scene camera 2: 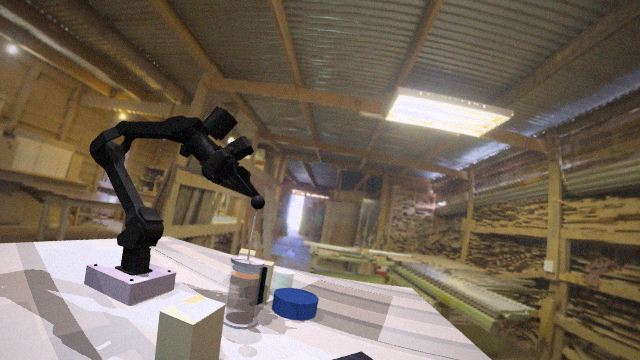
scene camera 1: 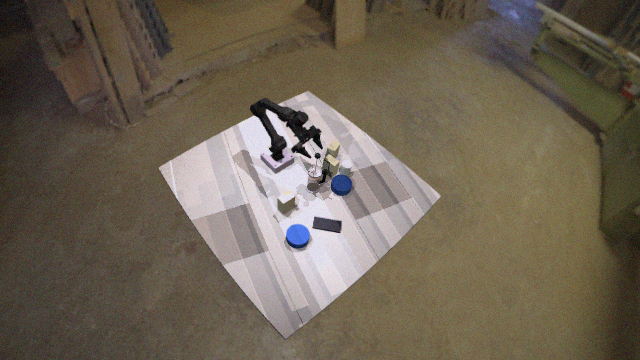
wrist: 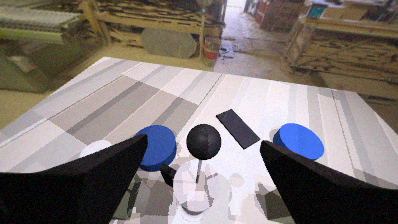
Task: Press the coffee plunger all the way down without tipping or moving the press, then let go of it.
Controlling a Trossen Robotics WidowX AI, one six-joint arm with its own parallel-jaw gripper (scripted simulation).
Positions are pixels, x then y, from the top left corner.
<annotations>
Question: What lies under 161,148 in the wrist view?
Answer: A blue disc.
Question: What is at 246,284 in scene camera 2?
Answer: A coffee press.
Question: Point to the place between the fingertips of my gripper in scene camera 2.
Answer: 255,197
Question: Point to a black flat slab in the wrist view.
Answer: At 241,132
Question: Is my gripper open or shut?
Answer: Open.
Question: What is my gripper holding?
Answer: Nothing.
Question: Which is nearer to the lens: the coffee press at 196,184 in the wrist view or the blue disc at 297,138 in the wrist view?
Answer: The coffee press.
</annotations>
